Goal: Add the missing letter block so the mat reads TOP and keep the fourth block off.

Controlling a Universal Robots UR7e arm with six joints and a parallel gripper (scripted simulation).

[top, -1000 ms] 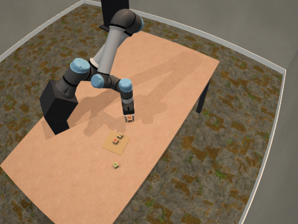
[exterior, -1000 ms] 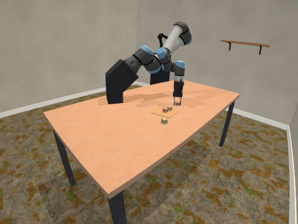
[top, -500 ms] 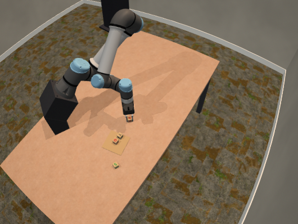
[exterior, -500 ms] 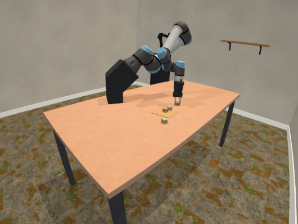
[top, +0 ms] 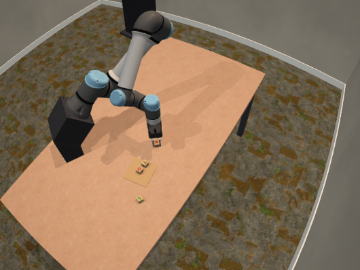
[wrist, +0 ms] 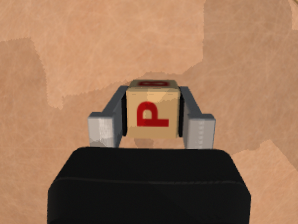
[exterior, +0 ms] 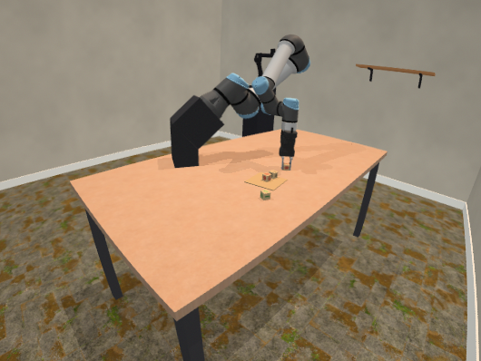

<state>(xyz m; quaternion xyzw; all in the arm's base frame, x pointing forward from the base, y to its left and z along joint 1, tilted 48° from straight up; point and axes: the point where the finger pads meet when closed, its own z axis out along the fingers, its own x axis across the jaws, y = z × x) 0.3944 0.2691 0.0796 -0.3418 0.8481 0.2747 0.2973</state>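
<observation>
Right now my hand is 50 mm short of the mat, 180 mm to the left of it and 20 mm above it. Round my hand: T block 50 mm ahead, 130 mm to the right.
</observation>
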